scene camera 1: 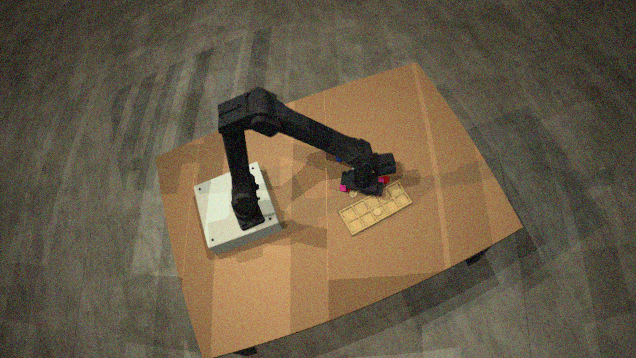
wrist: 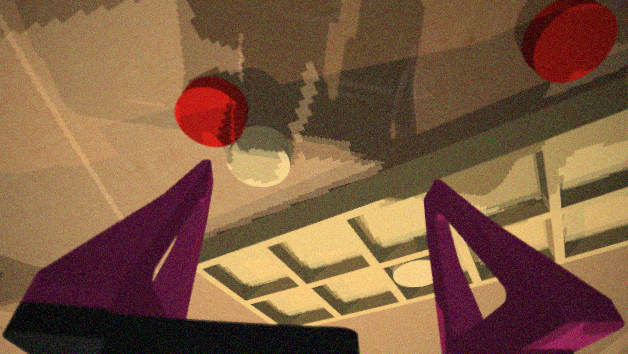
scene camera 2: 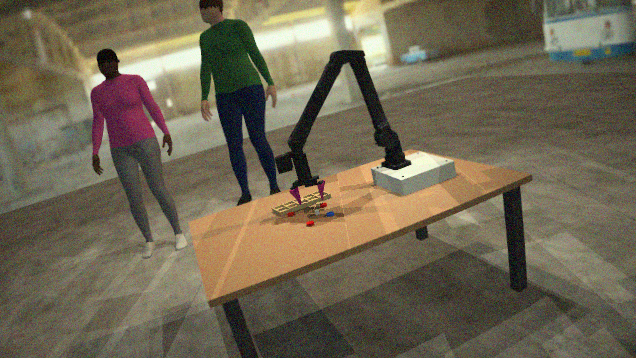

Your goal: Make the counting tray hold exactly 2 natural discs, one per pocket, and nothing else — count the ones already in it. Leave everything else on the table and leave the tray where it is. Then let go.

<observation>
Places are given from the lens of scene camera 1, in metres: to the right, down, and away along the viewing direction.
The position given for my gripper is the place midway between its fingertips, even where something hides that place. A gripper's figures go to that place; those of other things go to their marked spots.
my gripper (scene camera 1: 361, 192): 0.15, 0.05, 1.39
counting tray (scene camera 1: 358, 217): 0.14, 0.13, 1.35
</observation>
